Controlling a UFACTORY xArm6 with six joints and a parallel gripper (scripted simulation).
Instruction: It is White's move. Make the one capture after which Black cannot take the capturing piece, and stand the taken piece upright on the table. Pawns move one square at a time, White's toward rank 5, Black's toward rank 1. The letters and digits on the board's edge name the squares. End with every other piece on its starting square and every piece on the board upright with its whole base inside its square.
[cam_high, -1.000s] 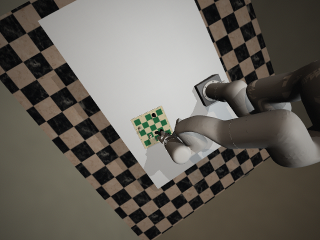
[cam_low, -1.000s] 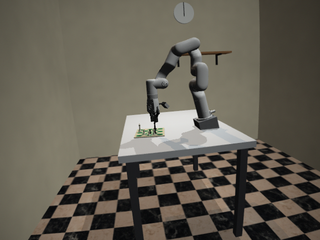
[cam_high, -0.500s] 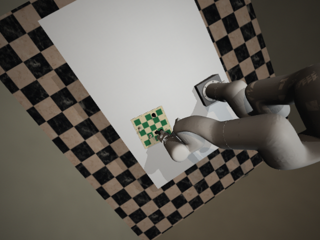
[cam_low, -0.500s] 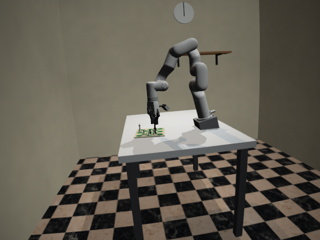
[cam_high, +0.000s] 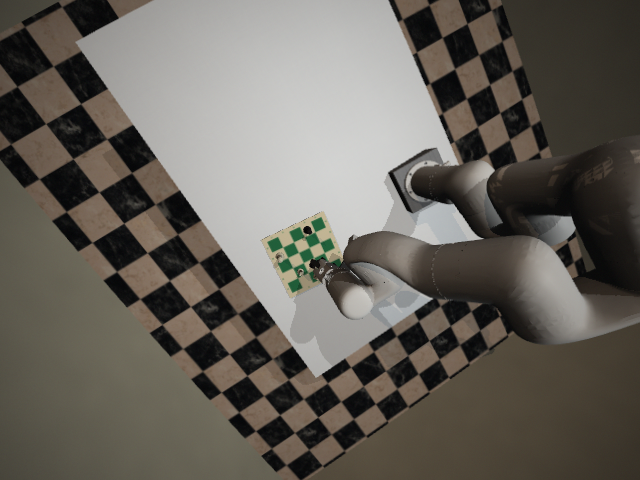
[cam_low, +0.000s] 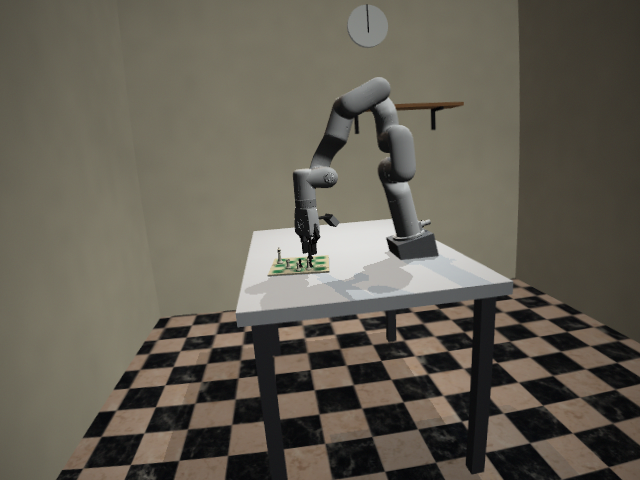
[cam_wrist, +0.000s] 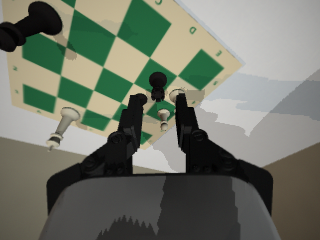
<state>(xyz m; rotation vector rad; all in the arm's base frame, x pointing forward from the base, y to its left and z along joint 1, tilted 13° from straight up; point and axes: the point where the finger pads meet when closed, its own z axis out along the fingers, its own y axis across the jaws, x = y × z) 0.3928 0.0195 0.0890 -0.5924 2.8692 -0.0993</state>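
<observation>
Right now the black pawn is 60 mm below my hand, 40 mm ahead of it and 10 mm to the right of it. From my hand the other things lie so: green-and-cream chessboard (70 mm below, 50 mm to the right, 30 mm ahead); then white pawn (60 mm below, 50 mm ahead, 30 mm to the left); then tall black piece (110 mm to the right, 40 mm below, 20 mm behind).
</observation>
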